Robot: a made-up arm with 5 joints.
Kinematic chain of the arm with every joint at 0, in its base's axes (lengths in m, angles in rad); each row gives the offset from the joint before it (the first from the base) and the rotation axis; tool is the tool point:
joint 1: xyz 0 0 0.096 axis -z
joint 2: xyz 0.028 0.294 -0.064 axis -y
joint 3: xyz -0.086 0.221 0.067 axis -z
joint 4: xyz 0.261 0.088 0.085 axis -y
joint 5: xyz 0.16 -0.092 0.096 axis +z
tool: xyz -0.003 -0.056 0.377
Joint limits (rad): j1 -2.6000..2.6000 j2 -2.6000..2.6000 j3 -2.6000..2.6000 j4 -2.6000..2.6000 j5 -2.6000..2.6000
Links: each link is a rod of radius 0.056 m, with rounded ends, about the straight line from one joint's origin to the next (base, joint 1, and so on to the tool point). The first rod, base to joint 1, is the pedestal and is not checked.
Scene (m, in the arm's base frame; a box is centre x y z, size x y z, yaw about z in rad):
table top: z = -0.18
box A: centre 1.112 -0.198 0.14 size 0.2 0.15 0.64 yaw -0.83
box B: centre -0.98 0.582 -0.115 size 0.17 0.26 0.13 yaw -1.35
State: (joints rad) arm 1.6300 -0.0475 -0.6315 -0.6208 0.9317
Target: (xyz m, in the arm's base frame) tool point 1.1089 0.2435 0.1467
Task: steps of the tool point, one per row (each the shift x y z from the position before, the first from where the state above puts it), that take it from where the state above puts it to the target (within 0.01 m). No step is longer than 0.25 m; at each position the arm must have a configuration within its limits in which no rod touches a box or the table.
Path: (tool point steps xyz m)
1: -0.0009 0.1740 0.0529
2: -0.0372 0.1721 0.0480
3: -0.0713 0.1629 0.0431
4: 0.1648 0.0407 -0.1277
5: 0.1277 0.1183 -0.1475
6: 0.0630 0.1785 -0.1483

